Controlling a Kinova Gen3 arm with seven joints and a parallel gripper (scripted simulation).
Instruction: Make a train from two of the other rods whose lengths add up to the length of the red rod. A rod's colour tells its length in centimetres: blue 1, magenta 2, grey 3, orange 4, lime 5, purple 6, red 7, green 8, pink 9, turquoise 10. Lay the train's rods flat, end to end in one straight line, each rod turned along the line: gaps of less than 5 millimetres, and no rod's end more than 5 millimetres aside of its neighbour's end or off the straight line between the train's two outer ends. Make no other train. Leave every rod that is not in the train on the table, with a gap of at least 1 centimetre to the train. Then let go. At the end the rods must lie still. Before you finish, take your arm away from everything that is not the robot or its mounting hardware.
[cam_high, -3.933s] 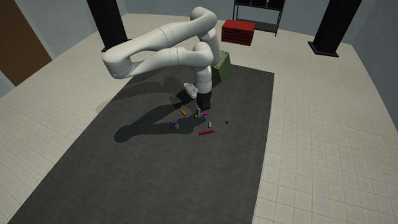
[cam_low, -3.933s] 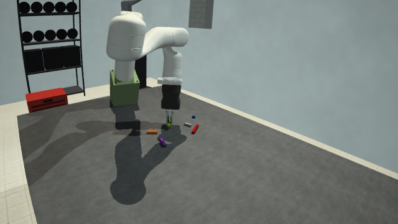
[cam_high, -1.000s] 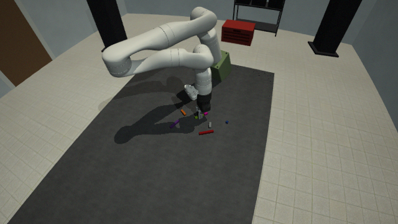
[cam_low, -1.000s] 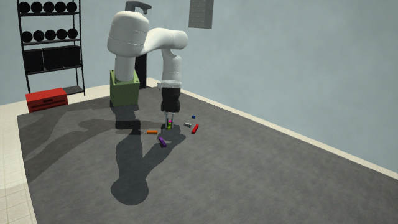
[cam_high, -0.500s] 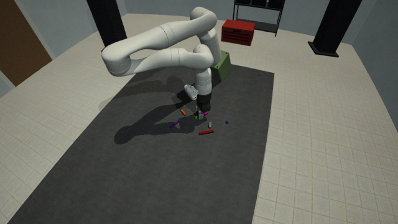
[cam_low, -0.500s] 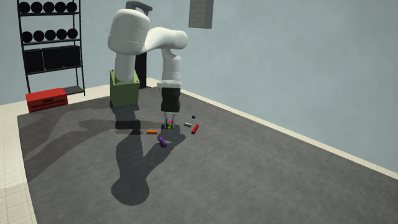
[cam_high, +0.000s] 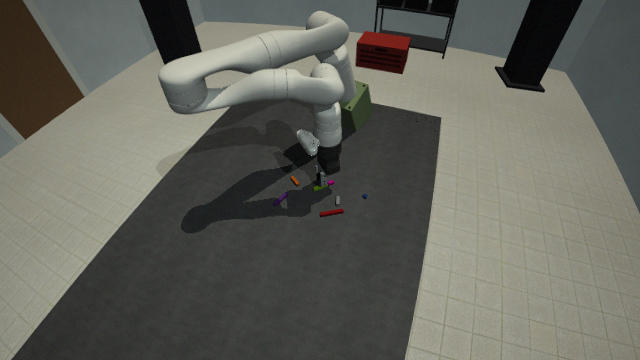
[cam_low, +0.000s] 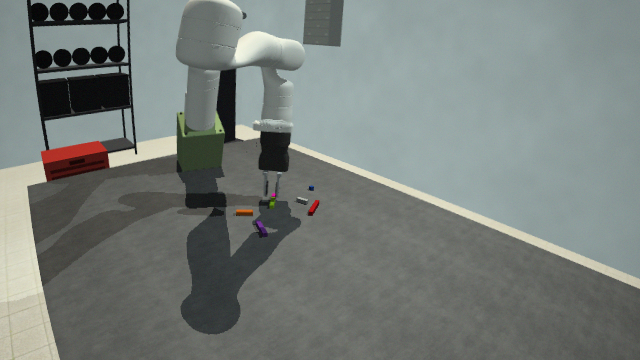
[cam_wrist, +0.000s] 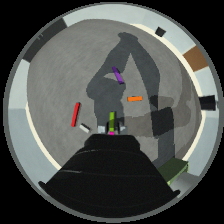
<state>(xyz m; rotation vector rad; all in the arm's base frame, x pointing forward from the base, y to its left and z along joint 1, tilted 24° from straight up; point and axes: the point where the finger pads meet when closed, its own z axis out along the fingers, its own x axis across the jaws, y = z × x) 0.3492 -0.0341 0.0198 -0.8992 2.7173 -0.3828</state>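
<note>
Now: hand 40 mm above the lime rod and 10 mm short of it. The rest, counted from my hand: grey rod (60 mm to the left, 60 mm ahead, 40 mm below); then magenta rod (40 mm below, 30 mm to the left, 10 mm behind); then orange rod (90 mm to the right, 40 mm below, 10 mm behind).
</note>
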